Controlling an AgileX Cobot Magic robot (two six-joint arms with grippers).
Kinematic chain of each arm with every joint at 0, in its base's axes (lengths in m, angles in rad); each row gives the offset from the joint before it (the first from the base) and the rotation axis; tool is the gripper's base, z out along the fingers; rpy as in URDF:
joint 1: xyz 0 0 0.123 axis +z
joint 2: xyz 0 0 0 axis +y
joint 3: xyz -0.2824 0 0.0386 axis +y
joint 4: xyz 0.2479 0 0.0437 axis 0.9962 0 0.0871
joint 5: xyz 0 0 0 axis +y
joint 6: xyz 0.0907 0 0.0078 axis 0.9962 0 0.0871
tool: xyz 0 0 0 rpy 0 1.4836 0
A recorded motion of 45 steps. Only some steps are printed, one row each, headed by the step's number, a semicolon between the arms.
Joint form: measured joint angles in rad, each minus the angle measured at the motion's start. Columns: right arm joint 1, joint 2, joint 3, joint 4, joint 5, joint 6; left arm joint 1, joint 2, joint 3, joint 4, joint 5, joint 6.
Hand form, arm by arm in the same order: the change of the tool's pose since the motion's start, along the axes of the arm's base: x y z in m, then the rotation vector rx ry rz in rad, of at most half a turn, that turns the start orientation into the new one. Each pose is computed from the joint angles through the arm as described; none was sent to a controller.
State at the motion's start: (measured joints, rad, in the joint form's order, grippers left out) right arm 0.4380 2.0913 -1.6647 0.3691 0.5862 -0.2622; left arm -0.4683 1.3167 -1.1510 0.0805 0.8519 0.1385
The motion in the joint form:
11: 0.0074 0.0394 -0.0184 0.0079 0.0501 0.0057; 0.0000 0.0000 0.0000 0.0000 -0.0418 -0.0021
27: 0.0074 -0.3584 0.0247 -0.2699 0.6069 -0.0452; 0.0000 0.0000 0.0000 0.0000 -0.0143 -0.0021
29: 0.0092 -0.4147 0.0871 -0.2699 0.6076 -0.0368; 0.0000 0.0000 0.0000 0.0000 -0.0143 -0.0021
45: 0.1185 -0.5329 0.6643 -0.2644 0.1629 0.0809; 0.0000 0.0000 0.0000 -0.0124 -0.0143 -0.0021
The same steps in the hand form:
11: -0.0003 0.0057 -0.0155 -0.0140 0.0695 0.0174; 0.0026 -0.0015 0.0023 -0.0202 -0.0366 -0.0017
27: -0.0930 -0.0514 0.1151 -0.3371 0.1211 0.2281; 0.0009 -0.0005 0.0008 -0.0077 -0.0122 0.0005
29: -0.1076 -0.0577 0.1177 -0.3363 0.1302 0.2236; 0.0009 -0.0005 0.0008 -0.0077 -0.0122 0.0005
45: -0.1699 -0.0534 0.0100 -0.3099 0.1750 0.1866; 0.0005 -0.0013 0.0007 -0.0187 -0.0066 0.0016

